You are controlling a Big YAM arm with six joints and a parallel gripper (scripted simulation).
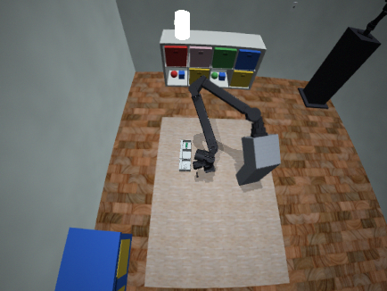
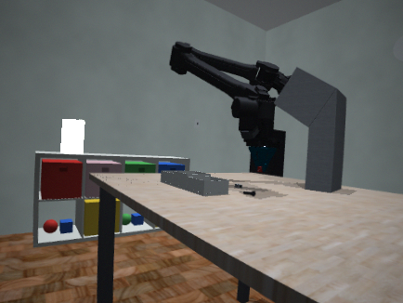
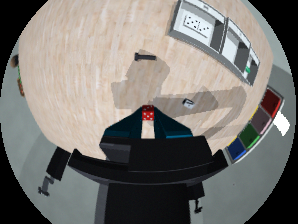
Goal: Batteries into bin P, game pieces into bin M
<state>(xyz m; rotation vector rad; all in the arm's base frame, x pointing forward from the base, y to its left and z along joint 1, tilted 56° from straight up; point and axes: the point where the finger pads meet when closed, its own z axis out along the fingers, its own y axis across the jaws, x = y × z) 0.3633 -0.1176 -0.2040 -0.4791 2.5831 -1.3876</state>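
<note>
Right now the red game piece is right at my hand. Round my hand: green piece 15 cm ahead, 22 cm to the right, 6 cm below; white piece 16 cm ahead, 5 cm to the right, 6 cm below; black object 7 cm ahead, 3 cm to the left, 7 cm below.
</note>
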